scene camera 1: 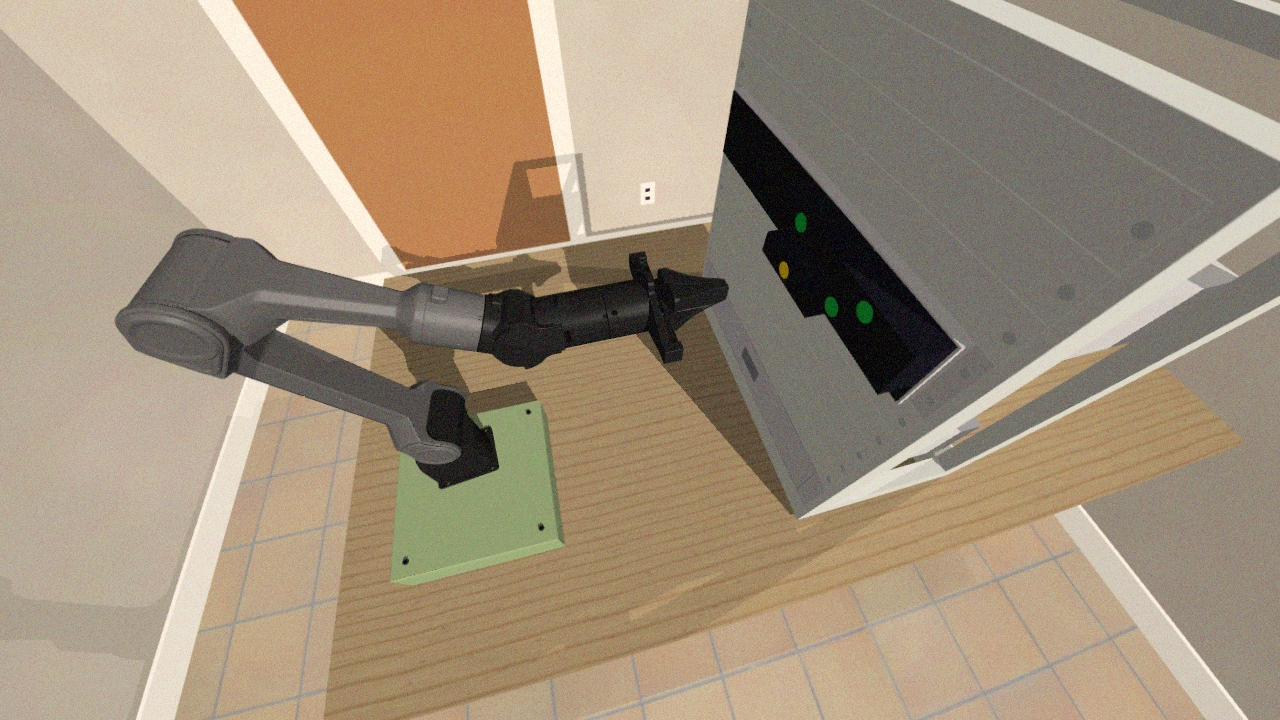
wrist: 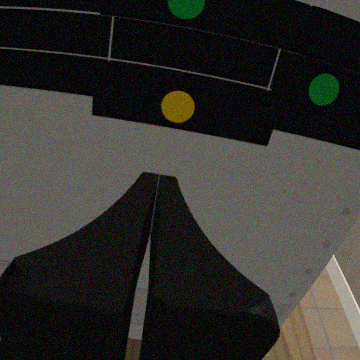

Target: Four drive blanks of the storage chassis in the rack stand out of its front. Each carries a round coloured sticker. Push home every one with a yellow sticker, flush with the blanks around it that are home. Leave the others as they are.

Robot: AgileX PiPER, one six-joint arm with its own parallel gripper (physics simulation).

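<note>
The blank with the yellow sticker [scene camera 1: 783,269] [wrist: 178,106] stands out of the front of the black chassis [scene camera 1: 750,147], its lower edge jutting past its neighbours in the wrist view. A blank with a green sticker [scene camera 1: 800,222] [wrist: 186,4] is above it. Another green sticker [scene camera 1: 830,307] [wrist: 324,89] is to its right in the wrist view. A further green sticker [scene camera 1: 863,311] shows in the scene view. My gripper [scene camera 1: 723,288] [wrist: 155,194] is shut and empty, its tips below the yellow-stickered blank in the wrist view, apart from it in the scene view.
The grey rack [scene camera 1: 1011,179] surrounds the chassis, with a grey panel [scene camera 1: 760,313] [wrist: 280,200] below it. The arm stands on a green base plate [scene camera 1: 483,528] on the wooden floor area [scene camera 1: 644,501]. A wall and an orange door [scene camera 1: 420,107] are behind.
</note>
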